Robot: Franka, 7 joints.
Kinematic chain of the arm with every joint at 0, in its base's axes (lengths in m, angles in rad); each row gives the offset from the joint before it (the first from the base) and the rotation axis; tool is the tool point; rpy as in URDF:
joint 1: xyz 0 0 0.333 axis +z
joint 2: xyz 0 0 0 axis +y
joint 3: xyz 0 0 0.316 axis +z
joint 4: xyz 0.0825 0 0 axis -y
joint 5: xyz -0.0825 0 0.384 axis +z
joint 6: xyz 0 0 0 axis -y
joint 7: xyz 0.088 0 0 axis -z
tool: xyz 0 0 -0.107 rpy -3.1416 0 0
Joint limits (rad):
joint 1: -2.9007..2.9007
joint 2: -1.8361..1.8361
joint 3: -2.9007..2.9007
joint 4: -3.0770..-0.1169
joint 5: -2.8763..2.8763
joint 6: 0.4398..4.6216
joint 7: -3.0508..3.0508
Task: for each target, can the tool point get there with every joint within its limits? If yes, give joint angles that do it. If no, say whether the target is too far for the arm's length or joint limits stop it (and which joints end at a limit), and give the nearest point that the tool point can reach.
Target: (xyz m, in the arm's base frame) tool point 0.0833 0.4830 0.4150
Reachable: yes | joints 2.1216 0.1622 -0.9504 -2.4444 2.3713 0.8643 1.7126
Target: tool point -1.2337 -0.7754 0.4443
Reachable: no: too far | nearest point -0.7242 -0.4552 0.3983 | short by 0.603 m
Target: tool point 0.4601 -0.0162 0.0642
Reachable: yes | joints 0.0434 0.8903 -0.0785 -1.7619 0.0233 1.2462 1.2110
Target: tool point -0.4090 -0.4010 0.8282
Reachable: yes | joints 0.0576 -0.9558 -0.9328 -1.1693 0.8258 3.8069 1.8245
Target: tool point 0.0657 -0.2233 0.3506
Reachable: yes | joints 0.9343 0.9796 -1.7967 -2.7864 -0.3944 1.2821 2.5921
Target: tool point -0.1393 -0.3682 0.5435
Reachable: yes | joints -1.6045 -0.6771 -0.2205 -2.5533 -1.5991 2.2246 -1.8603
